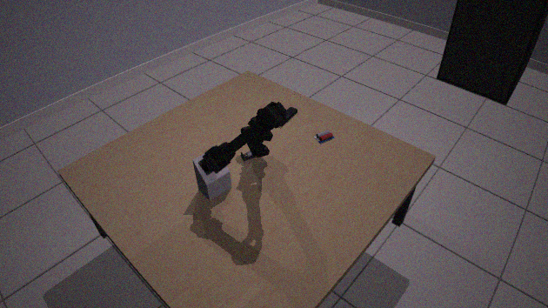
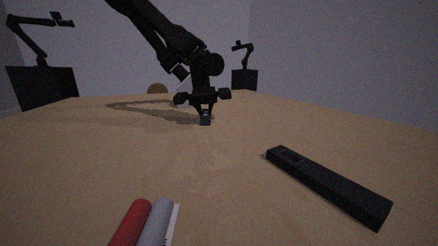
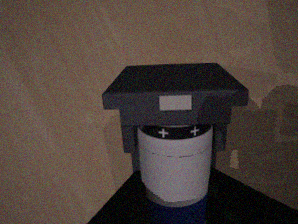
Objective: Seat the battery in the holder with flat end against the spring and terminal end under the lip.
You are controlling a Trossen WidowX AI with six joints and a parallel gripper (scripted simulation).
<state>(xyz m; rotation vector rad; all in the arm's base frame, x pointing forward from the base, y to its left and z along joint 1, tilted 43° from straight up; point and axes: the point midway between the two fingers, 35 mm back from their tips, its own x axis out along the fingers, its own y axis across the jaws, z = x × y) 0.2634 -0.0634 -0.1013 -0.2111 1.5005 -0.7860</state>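
Now: the battery 1 cm above my gripper tip. From my gripper tip the other things lie so: long black bar: 33 cm ahead, 9 cm to the left, 1 cm above.
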